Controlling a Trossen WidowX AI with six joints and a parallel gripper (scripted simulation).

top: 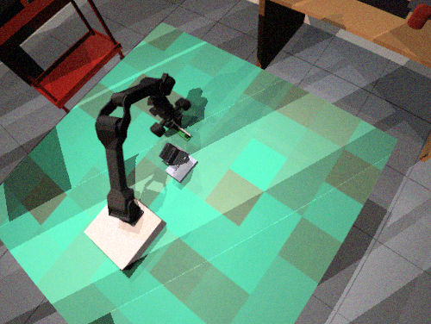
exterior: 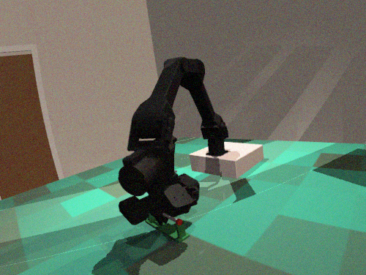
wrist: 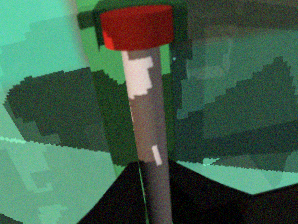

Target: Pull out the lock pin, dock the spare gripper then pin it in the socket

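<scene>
Right now my gripper tip is 1 cm to the right of the green pin rest and 1 cm below it. From my gripper tip the other things lie so: grey mount (12 cm behind, 10 cm to the right, 4 cm above); spare gripper (13 cm behind, 11 cm to the right, 11 cm above).
</scene>
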